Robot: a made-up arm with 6 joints. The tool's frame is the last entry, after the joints. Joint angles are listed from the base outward. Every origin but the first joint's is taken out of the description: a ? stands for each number. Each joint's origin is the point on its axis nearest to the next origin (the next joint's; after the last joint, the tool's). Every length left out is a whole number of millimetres.
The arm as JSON. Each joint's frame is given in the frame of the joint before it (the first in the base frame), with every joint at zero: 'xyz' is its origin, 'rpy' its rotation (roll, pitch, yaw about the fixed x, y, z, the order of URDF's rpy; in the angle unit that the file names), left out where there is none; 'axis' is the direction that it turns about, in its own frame. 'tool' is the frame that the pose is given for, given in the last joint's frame.
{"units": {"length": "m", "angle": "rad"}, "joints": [
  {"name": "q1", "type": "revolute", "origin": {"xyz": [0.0, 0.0, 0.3]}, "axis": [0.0, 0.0, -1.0]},
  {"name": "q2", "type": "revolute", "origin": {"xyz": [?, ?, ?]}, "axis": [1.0, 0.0, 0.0]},
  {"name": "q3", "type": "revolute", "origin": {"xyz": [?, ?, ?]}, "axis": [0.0, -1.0, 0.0]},
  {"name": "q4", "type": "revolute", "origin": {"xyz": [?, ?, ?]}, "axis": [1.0, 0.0, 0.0]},
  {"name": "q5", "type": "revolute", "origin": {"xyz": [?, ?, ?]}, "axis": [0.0, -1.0, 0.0]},
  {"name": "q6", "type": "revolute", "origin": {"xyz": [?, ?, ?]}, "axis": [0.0, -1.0, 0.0]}
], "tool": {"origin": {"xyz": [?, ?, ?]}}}
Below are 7 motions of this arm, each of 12 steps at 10 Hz.
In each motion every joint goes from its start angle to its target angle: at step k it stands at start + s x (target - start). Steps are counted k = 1, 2, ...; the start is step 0. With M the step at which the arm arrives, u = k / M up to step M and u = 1 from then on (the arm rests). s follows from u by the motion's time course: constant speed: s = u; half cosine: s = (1 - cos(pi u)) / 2; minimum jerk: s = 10 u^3 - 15 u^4 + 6 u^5.
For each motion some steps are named. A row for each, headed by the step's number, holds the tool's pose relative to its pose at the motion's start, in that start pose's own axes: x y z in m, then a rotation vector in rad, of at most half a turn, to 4 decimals.
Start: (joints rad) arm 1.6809 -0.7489 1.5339 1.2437 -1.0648 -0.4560
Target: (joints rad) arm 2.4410 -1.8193 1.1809 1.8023 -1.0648 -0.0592
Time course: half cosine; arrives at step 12
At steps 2, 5, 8, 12:
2: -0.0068 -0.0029 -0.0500 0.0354 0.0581 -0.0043
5: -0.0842 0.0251 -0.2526 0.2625 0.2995 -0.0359
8: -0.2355 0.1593 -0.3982 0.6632 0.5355 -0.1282
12: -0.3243 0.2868 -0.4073 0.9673 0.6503 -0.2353

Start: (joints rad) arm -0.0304 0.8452 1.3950 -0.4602 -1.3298 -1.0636
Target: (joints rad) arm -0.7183 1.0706 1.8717 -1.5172 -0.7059 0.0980
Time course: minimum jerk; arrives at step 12
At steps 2, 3, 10, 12:
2: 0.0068 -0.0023 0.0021 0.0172 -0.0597 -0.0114
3: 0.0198 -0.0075 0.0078 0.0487 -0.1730 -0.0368
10: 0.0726 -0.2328 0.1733 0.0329 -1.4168 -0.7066
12: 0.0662 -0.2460 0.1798 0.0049 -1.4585 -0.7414

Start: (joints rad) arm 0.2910 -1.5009 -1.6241 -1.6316 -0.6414 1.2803
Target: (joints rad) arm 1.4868 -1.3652 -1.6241 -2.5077 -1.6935 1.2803
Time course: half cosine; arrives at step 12
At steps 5, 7, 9, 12:
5: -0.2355 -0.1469 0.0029 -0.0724 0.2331 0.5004
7: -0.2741 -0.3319 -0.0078 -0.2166 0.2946 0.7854
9: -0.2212 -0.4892 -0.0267 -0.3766 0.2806 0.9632
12: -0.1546 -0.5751 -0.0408 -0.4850 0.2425 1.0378

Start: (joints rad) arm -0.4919 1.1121 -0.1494 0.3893 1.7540 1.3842
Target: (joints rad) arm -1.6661 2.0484 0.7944 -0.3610 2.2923 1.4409
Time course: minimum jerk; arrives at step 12
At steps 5, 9, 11, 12:
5: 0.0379 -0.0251 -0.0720 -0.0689 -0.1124 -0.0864
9: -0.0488 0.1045 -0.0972 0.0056 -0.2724 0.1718
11: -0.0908 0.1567 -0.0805 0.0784 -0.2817 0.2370
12: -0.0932 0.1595 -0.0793 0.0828 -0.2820 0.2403

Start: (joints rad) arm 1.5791 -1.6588 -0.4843 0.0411 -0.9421 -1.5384
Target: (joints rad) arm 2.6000 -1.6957 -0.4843 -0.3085 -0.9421 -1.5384
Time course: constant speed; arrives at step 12
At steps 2, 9, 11, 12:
2: 0.0347 -0.0098 -0.0278 0.0504 0.1696 -0.0504
9: 0.1095 -0.0487 -0.1707 0.1668 0.7566 -0.2886
11: 0.1132 -0.0607 -0.2194 0.1795 0.9211 -0.3719
12: 0.1116 -0.0668 -0.2442 0.1820 1.0025 -0.4158

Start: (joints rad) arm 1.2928 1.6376 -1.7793 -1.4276 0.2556 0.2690
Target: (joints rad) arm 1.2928 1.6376 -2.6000 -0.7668 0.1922 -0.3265
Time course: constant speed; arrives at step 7
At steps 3, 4, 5, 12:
3: -0.1621 0.0937 0.0941 0.3888 0.3769 0.2104
4: -0.2172 0.1035 0.1375 0.5024 0.5195 0.3019
5: -0.2693 0.1010 0.1847 0.6066 0.6690 0.4030
12: -0.3562 0.0607 0.2835 0.7847 0.9851 0.6322

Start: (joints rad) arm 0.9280 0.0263 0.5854 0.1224 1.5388 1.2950
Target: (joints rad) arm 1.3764 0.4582 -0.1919 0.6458 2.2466 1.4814
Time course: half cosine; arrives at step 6
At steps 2, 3, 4, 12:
2: 0.0384 -0.0628 -0.0442 -0.2050 -0.0684 0.1443
3: 0.0932 -0.1075 -0.0756 -0.4007 -0.1637 0.3378
4: 0.1569 -0.1235 -0.0993 -0.5744 -0.2750 0.5758
12: 0.2172 -0.1077 -0.1248 -0.7166 -0.3885 0.8518

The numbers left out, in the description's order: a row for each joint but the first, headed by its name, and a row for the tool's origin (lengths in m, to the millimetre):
q2: -0.01 -0.06 0.0
q3: 0.0 0.22 0.11
q4: -0.15 0.0 -0.17
q5: 0.0 0.1 -0.07
q6: 0.36 0.0 0.07
tool: -0.03 0.0 -0.24

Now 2 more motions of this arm.
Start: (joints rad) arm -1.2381 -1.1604 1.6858 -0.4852 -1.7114 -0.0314
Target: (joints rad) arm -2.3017 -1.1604 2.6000 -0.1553 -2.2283 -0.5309
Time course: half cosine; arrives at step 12
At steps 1, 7, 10, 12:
1: -0.0005 0.0102 0.0157 0.0132 -0.0108 0.0154
7: -0.3244 0.1568 0.5301 0.2630 -0.4520 0.6189
10: -0.6019 0.0581 0.6294 0.2487 -0.7274 0.8658
12: -0.6611 0.0244 0.6313 0.2384 -0.7933 0.9088

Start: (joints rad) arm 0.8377 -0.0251 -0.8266 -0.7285 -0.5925 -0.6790
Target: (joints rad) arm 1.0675 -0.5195 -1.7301 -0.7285 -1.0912 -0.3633
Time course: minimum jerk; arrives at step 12
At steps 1, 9, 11, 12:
1: -0.0001 0.0000 -0.0022 -0.0013 0.0061 -0.0005
9: -0.3330 -0.0063 -0.2613 -0.1787 1.1254 0.0855
11: -0.3977 -0.0096 -0.2552 -0.1951 1.2501 0.1176
12: -0.4011 -0.0099 -0.2546 -0.1959 1.2565 0.1194

